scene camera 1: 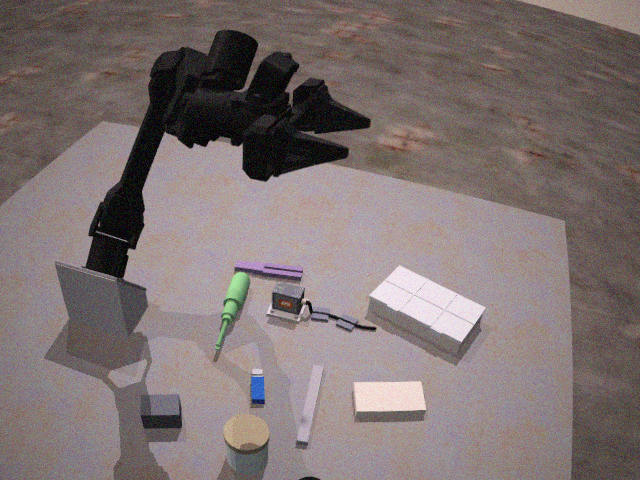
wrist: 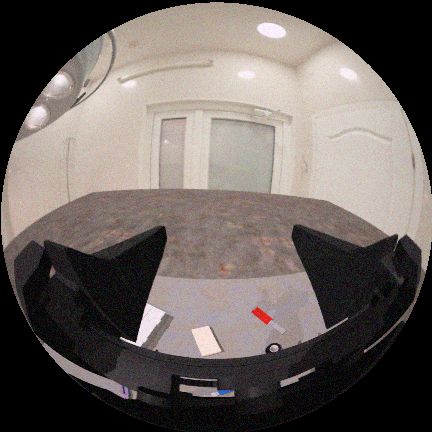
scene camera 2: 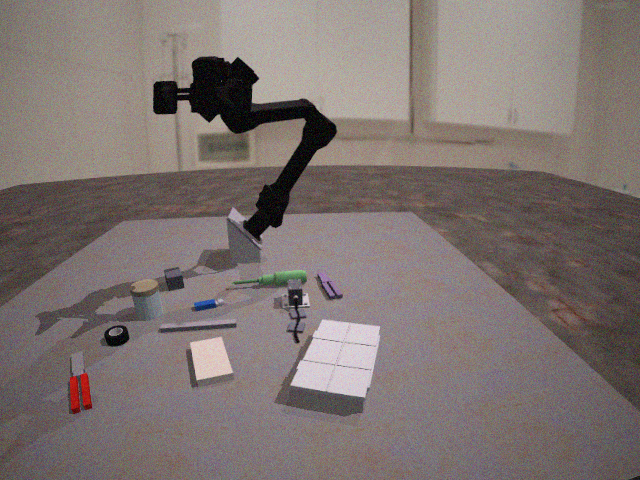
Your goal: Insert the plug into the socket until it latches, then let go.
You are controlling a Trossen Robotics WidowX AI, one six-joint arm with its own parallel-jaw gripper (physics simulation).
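Observation:
A dark box-shaped socket with an orange label stands on a white base plate. A small pale plug end with a black cable is at its side; whether it is seated cannot be told. The cable runs over two flat grey blocks on the table. The socket and plug do not show clearly in the wrist view. My gripper is open and empty, high above the table and well away from the socket, with its fingers pointing outward roughly level.
A green screwdriver and purple tool lie beside the socket. A white tiled block, cream block, grey bar, blue stick, dark block, lidded jar, tape roll and red-handled tool are on the table.

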